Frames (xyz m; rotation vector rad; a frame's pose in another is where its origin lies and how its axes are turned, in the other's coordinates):
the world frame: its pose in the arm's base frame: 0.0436 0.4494 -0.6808 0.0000 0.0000 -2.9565
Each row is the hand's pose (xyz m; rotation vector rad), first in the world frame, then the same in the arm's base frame.
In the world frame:
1: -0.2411 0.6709 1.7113 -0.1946 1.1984 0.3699
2: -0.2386 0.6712 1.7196 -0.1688 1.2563 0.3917
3: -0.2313 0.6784 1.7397 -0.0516 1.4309 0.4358
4: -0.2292 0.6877 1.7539 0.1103 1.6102 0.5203
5: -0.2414 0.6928 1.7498 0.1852 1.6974 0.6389
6: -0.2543 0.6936 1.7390 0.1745 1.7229 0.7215
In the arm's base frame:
1: 0.4041 -0.1657 1.0305 1.4975 0.3880 -2.1437
2: 0.4017 -0.1664 1.0388 1.5580 0.3584 -2.0862
3: 0.3958 -0.1748 1.0589 1.7442 0.2255 -1.9220
4: 0.3954 -0.1844 1.0731 1.9032 0.0460 -1.7005
5: 0.4084 -0.1871 1.0690 1.9338 -0.0312 -1.5264
6: 0.4212 -0.1856 1.0582 1.9156 -0.0161 -1.4418

